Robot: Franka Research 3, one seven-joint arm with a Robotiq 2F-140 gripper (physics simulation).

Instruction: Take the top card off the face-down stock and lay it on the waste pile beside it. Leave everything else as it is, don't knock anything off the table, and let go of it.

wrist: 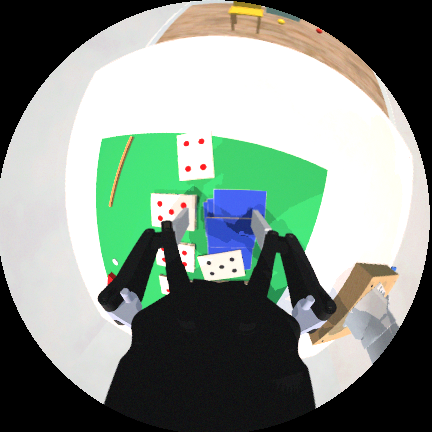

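Note:
The face-down stock (234, 204) shows as several blue cards, unevenly spread on the green mat (290, 185). A white card with five black dots (227, 260) lies tilted over their near edge. Face-up cards with red dots stand to the left: a five-dot pile (165, 198), another pile (189, 260) nearer and a part-hidden card (164, 284). I cannot tell for certain which is the waste pile. My gripper (220, 216) is open and empty above the blue cards. Its left finger overlaps the five-dot red pile in view, its right finger the right part of the blue cards.
A four-dot red card (195, 156) lies at the mat's far edge. A thin wooden stick (120, 170), a small white piece (115, 261) and a red block (111, 279) are at left. A wooden box (345, 295) stands at right by a grey object (372, 317).

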